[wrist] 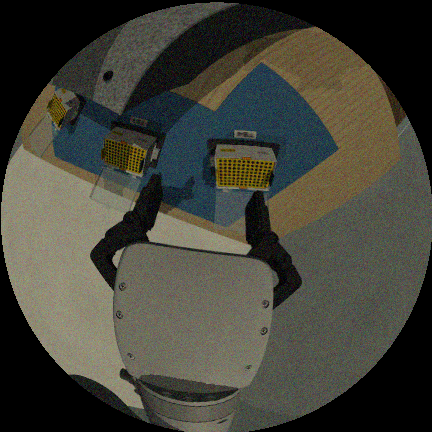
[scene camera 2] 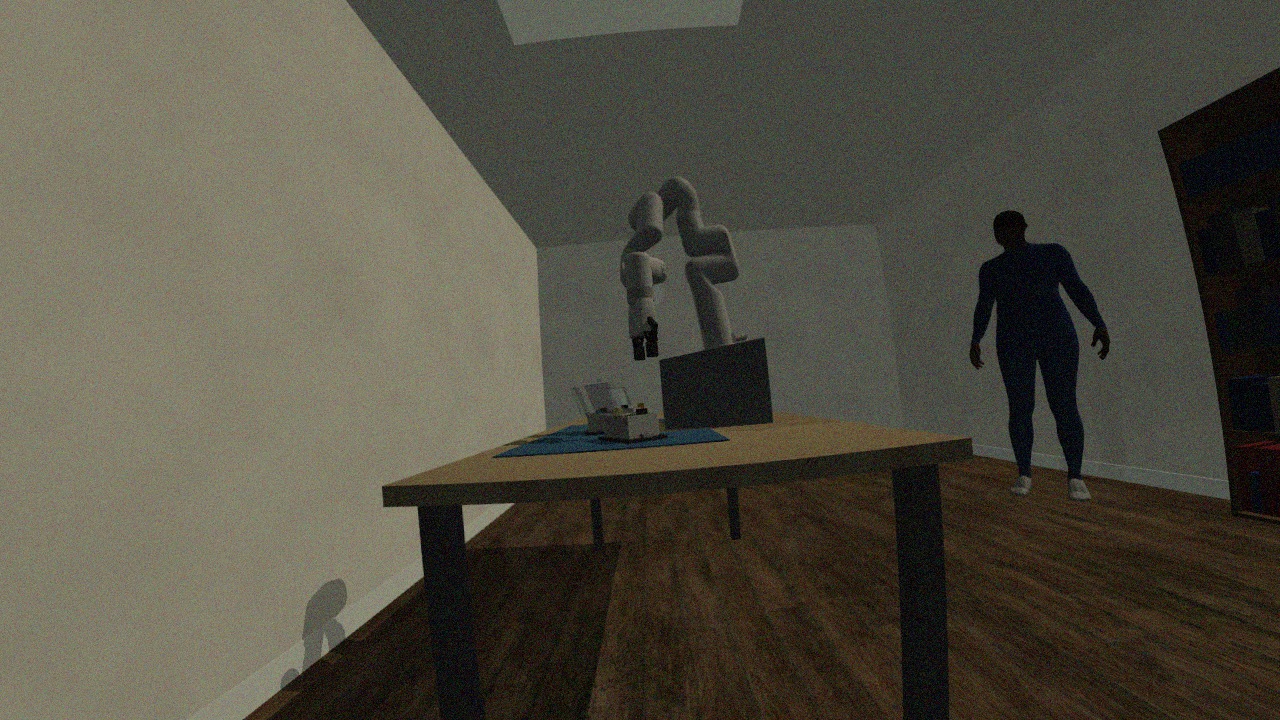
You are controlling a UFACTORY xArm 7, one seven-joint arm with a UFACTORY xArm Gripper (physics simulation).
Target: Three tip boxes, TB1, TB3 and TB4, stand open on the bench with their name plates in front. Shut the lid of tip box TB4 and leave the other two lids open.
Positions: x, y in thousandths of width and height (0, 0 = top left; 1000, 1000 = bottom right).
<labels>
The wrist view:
my gripper: 476, 441
clear lid: 265, 439
clear lid: 531, 497
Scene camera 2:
my gripper: 505, 498
</labels>
